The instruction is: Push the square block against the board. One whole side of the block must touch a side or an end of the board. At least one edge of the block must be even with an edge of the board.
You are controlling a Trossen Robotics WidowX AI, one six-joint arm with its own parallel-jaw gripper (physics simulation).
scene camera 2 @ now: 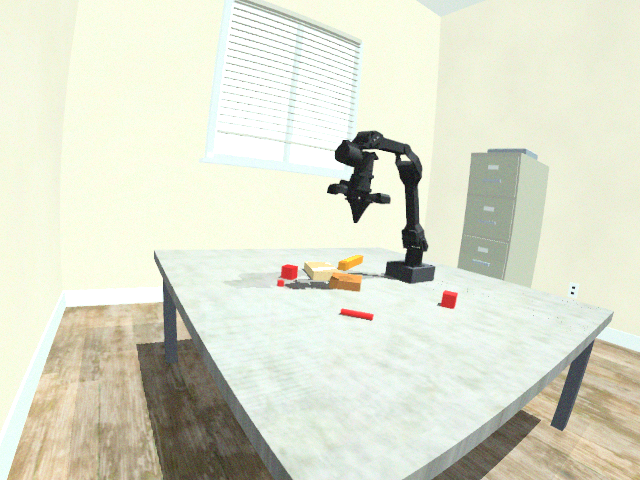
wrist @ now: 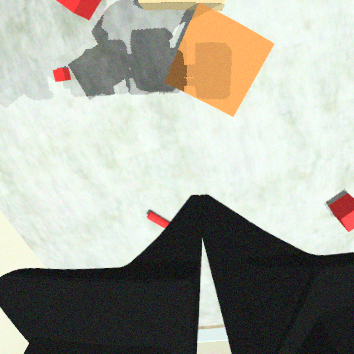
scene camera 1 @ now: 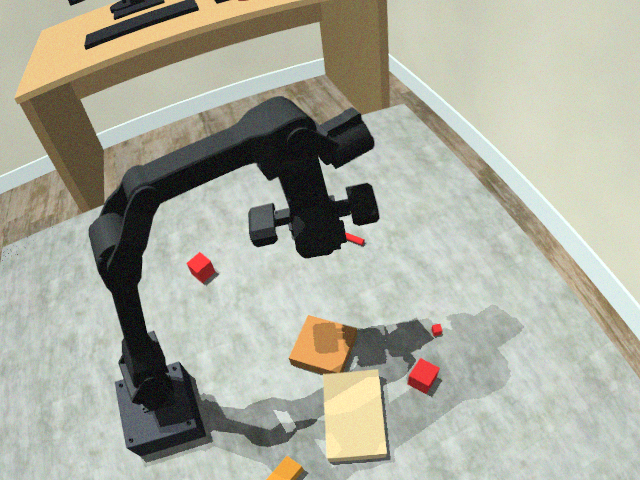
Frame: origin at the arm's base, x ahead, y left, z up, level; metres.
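Where they show: gripper, fingertip midpoint: (scene camera 2: 355, 223) (wrist: 198, 202); arm's base, origin of the base link: (scene camera 2: 413, 265) (scene camera 1: 156, 393).
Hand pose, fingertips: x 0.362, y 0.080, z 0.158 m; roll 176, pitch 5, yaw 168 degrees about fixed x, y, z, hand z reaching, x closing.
Things, the pixels of their top centre, and the offset from my fingertips.
- orange square block, middle of its top: (wrist: 217, 61) (scene camera 1: 323, 343) (scene camera 2: 346, 277) 0.039 m back, 0.066 m right, 0.184 m down
- cream board, middle of its top: (scene camera 1: 353, 412) (scene camera 2: 322, 266) 0.036 m back, 0.217 m right, 0.184 m down
- small red cube, middle of its top: (wrist: 58, 74) (scene camera 1: 437, 327) (scene camera 2: 280, 280) 0.172 m ahead, 0.114 m right, 0.198 m down
- red stick, middle of its top: (wrist: 166, 227) (scene camera 1: 346, 234) (scene camera 2: 357, 311) 0.096 m ahead, 0.176 m left, 0.200 m down
- yellow-orange bar, middle of its top: (scene camera 2: 351, 258) 0.248 m back, 0.327 m right, 0.183 m down
The orange square block (scene camera 1: 323, 343) (scene camera 2: 346, 282) (wrist: 220, 62) lies flat and turned at an angle to the cream board (scene camera 1: 354, 413) (scene camera 2: 317, 269) (wrist: 167, 5). One corner of the block is at or very near the board's end; whether they touch cannot be told. A wedge-shaped gap opens between the block's side and that end, so no whole side lies along it. My gripper (scene camera 1: 319, 252) (scene camera 2: 355, 220) (wrist: 198, 202) is shut and empty, pointing down high above the table. In the wrist view, its tips show apart from the block.
A red cube (scene camera 1: 423, 375) (scene camera 2: 289, 271) and a small red cube (scene camera 1: 436, 329) (scene camera 2: 280, 283) (wrist: 61, 74) lie beyond the block and board. Another red cube (scene camera 1: 200, 267) (scene camera 2: 449, 299), a red stick (scene camera 1: 355, 239) (scene camera 2: 356, 314) (wrist: 158, 219) and a yellow-orange bar (scene camera 1: 285, 469) (scene camera 2: 351, 262) lie around.
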